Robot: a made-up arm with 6 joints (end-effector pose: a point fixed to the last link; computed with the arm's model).
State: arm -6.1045 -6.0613 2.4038 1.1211 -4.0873 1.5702
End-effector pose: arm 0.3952 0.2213 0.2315 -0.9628 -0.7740 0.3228
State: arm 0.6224 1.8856 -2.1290 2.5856 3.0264 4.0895
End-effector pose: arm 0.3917 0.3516 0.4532 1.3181 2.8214 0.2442
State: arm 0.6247 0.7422 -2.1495 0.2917 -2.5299 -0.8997
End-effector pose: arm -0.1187 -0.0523 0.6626 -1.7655 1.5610 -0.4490
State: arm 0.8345 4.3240 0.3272 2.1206 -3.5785 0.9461
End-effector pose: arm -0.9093 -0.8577 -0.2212 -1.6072 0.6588 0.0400
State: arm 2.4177 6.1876 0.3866 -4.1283 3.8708 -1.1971
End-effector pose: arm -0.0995 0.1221 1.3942 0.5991 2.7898 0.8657
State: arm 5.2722 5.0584 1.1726 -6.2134 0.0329 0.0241
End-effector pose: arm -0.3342 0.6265 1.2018 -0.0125 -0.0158 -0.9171
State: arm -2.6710 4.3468 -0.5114 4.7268 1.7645 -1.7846
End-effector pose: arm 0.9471 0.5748 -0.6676 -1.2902 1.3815 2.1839
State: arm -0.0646 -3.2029 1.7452 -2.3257 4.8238 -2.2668
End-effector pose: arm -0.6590 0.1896 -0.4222 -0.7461 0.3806 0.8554
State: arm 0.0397 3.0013 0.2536 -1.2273 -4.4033 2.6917
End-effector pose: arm -0.0167 -0.0723 -1.2531 0.9104 1.2293 -2.0287
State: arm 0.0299 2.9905 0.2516 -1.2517 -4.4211 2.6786
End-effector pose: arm 0.0012 -0.0732 -1.2560 0.9200 1.2539 -2.0077
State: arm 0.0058 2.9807 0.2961 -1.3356 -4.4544 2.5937
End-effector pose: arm -0.0073 -0.0774 -1.2564 0.8273 1.3830 -2.0279
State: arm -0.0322 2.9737 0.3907 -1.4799 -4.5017 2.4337
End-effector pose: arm -0.0469 -0.0804 -1.2525 0.5990 1.6189 -2.0821
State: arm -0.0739 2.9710 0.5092 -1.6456 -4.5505 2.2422
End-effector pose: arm -0.1056 -0.0757 -1.2422 0.2663 1.8870 -2.1272
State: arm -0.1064 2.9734 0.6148 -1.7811 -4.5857 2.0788
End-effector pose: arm -0.1644 -0.0643 -1.2269 -0.0688 2.0943 -2.1357
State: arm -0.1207 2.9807 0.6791 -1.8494 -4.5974 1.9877
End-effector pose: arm -0.2080 -0.0547 -1.2122 -0.2845 2.1945 -2.1328
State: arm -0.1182 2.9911 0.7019 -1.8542 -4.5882 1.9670
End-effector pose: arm -0.2344 -0.0518 -1.2018 -0.3557 2.2089 -2.1490
